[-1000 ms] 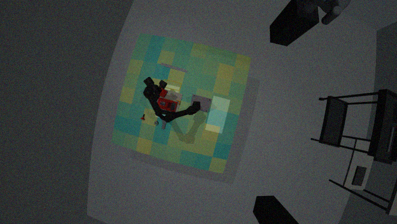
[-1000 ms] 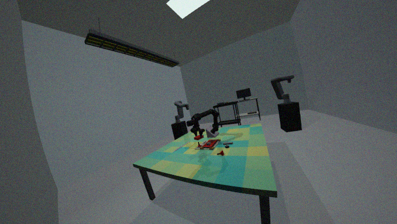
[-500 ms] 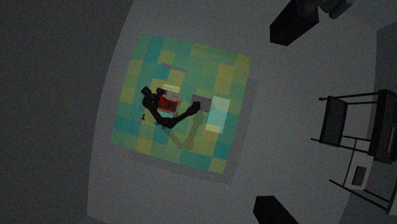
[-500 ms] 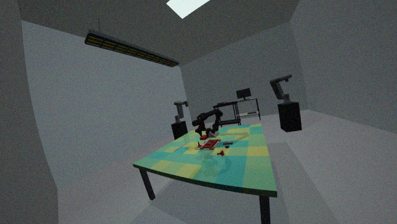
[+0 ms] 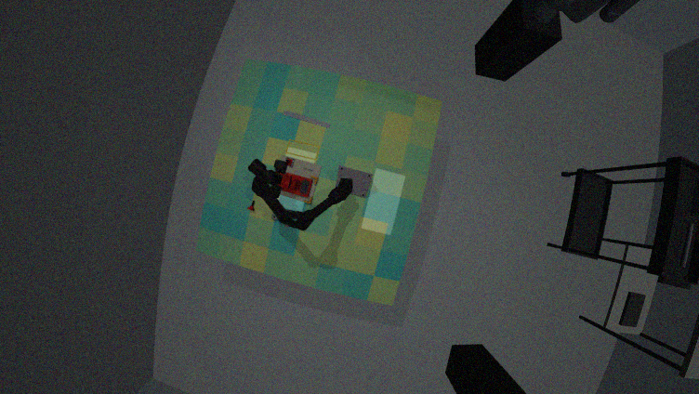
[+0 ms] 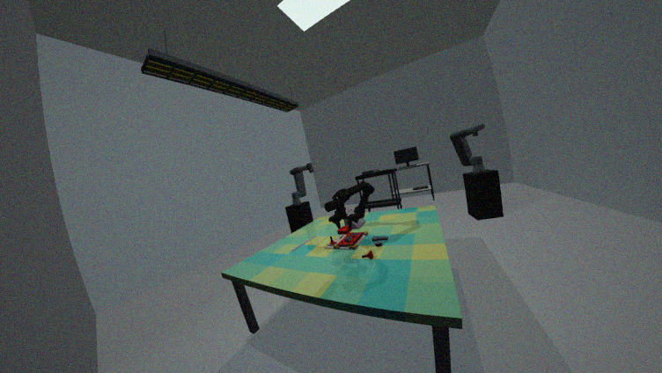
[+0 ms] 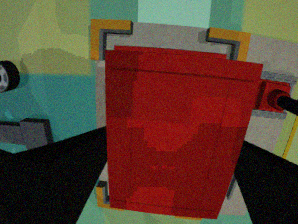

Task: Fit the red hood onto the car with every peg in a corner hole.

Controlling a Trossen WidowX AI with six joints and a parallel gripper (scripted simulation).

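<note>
Now: the grey jig 4 cm behind my gripper tip, 1 cm to the right of it and 9 cm below it. Round my gripper tip: red hood: 1 cm above.
</note>
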